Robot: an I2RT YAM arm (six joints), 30 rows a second.
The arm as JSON. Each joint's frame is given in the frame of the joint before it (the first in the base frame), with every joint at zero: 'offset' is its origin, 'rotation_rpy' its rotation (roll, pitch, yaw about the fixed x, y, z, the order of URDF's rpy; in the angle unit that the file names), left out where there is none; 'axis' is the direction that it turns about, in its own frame. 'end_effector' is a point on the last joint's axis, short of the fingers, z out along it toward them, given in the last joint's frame.
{
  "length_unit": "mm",
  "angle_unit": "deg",
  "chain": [
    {
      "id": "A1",
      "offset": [
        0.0,
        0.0,
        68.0
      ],
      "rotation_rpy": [
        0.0,
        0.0,
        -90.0
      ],
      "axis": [
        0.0,
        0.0,
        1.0
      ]
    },
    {
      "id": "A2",
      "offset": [
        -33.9,
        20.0,
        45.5
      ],
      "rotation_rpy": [
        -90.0,
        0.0,
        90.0
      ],
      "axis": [
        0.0,
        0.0,
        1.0
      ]
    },
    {
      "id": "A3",
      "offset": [
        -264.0,
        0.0,
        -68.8
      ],
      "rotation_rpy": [
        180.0,
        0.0,
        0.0
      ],
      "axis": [
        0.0,
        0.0,
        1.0
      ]
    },
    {
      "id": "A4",
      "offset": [
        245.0,
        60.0,
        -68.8
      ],
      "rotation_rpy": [
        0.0,
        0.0,
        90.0
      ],
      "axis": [
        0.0,
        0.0,
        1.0
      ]
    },
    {
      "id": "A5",
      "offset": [
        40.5,
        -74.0,
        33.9
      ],
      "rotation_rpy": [
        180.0,
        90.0,
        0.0
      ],
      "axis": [
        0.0,
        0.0,
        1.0
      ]
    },
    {
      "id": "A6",
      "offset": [
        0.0,
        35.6,
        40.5
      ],
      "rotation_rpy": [
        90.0,
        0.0,
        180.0
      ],
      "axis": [
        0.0,
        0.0,
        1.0
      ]
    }
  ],
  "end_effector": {
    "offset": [
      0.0,
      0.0,
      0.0
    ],
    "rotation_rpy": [
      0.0,
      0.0,
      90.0
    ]
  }
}
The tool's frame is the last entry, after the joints.
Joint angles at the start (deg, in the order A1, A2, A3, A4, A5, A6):
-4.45, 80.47, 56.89, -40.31, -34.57, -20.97
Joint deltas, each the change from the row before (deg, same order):
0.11, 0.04, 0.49, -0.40, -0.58, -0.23
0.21, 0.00, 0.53, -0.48, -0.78, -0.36
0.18, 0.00, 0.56, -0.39, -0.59, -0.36
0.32, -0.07, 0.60, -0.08, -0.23, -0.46
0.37, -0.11, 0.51, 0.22, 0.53, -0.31
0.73, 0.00, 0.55, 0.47, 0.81, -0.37
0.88, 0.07, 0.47, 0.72, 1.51, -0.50
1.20, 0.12, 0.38, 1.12, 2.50, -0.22
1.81, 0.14, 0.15, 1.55, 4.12, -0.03
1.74, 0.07, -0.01, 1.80, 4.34, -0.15
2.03, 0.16, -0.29, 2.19, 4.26, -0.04
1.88, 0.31, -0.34, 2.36, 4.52, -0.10
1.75, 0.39, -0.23, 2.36, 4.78, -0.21
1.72, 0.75, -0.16, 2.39, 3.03, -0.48
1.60, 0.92, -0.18, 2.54, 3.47, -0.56
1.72, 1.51, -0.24, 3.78, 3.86, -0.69
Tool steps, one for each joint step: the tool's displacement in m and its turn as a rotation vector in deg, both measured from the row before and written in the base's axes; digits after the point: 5 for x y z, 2 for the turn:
0.00052, 0.00078, 0.00221, 0.42, -0.21, 0.53
0.00035, 0.00137, 0.00260, 0.55, -0.30, 0.82
0.00056, 0.00111, 0.00277, 0.37, -0.41, 0.70
0.00098, 0.00157, 0.00342, -0.02, -0.87, 0.75
0.00122, 0.00143, 0.00314, -0.65, -0.99, 0.35
0.00192, 0.00300, 0.00301, -0.92, -1.19, 0.61
0.00234, 0.00340, 0.00233, -1.57, -1.35, 0.50
0.00293, 0.00451, 0.00179, -2.27, -1.46, 0.09
0.00312, 0.00675, 0.00061, -3.49, -1.60, -0.36
0.00286, 0.00640, 0.00052, -3.61, -1.92, -0.56
0.00270, 0.00805, -0.00073, -3.36, -2.00, -0.41
0.00304, 0.00734, -0.00130, -3.45, -2.11, -0.78
0.00327, 0.00674, -0.00083, -3.57, -2.29, -1.09
0.00374, 0.00800, -0.00185, -2.32, -1.96, 0.11
0.00415, 0.00744, -0.00254, -2.60, -2.03, -0.31
0.00653, 0.00878, -0.00420, -2.73, -2.72, -0.45

